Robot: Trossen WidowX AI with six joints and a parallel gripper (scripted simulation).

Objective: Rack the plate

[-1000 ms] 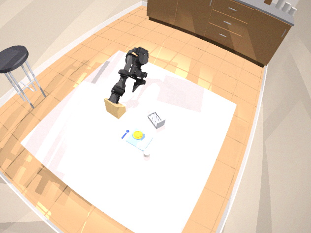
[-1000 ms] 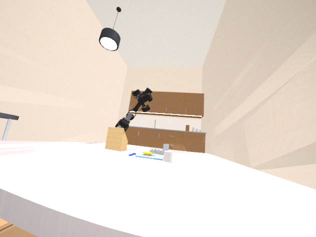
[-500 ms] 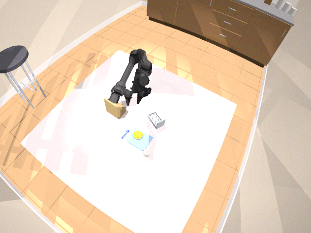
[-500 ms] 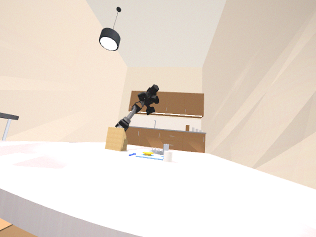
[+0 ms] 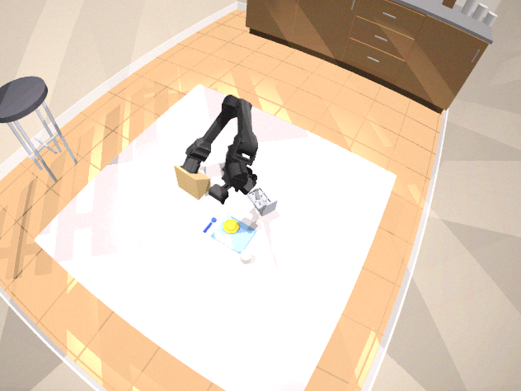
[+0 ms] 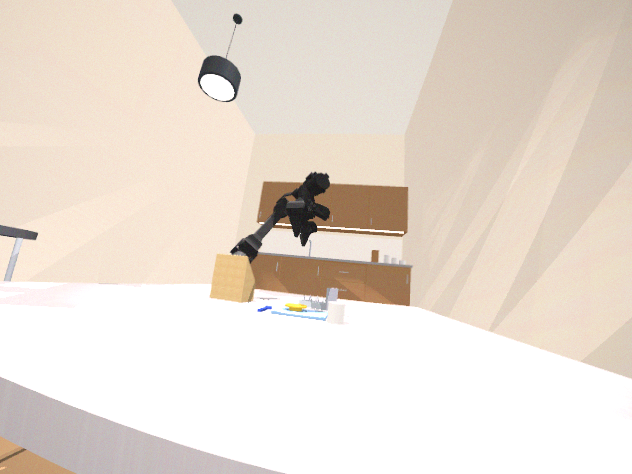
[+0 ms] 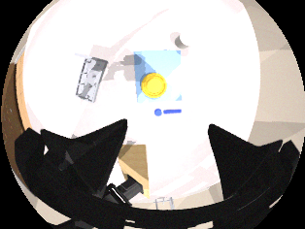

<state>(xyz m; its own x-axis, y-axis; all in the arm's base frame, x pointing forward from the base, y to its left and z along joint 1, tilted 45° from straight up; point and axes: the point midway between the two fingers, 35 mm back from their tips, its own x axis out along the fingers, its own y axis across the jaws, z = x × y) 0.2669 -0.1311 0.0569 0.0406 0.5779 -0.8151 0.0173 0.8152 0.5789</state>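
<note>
The yellow plate lies 1 cm ahead of my gripper tip, 1 cm to the right of it and 20 cm below it. The rest, counted from my gripper tip: blue spoon 7 cm behind, 4 cm to the right, 21 cm below; white cup 15 cm ahead, 9 cm to the right, 19 cm below; light blue mat 4 cm ahead, 2 cm to the right, 22 cm below.
</note>
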